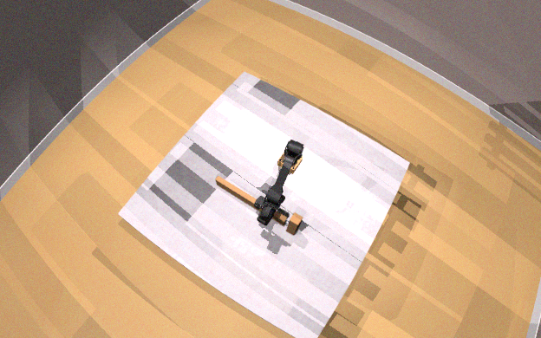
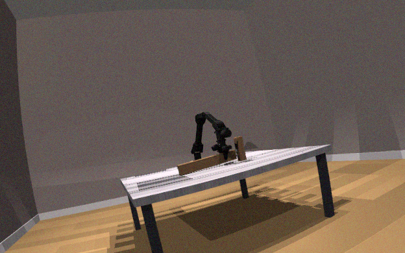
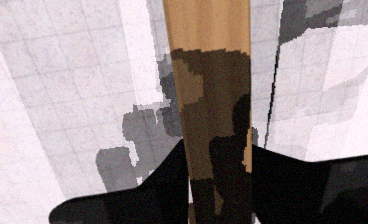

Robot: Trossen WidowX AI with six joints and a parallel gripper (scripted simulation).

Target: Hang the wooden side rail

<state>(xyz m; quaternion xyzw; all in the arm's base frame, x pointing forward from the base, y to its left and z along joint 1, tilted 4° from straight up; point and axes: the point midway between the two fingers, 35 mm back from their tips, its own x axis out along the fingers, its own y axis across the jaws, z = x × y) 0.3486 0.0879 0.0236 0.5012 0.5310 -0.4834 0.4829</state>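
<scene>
Right now my gripper tip is 140 mm to the right of the headboard post and 40 mm below it.
</scene>
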